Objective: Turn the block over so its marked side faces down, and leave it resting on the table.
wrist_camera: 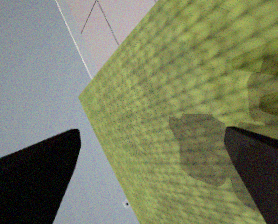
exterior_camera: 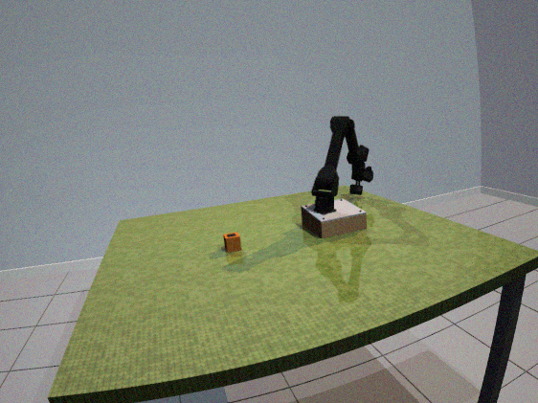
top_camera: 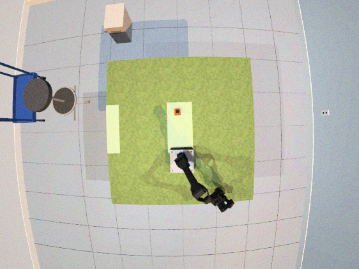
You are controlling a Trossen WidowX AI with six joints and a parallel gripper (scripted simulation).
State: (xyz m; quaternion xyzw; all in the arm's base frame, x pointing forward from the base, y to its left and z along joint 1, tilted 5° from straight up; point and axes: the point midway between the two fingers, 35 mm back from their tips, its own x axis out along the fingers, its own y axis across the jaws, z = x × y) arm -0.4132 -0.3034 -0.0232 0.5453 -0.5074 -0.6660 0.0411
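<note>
The orange block lies 79 cm ahead of my gripper tip, 29 cm to the left of it and 2 cm below it.
</note>
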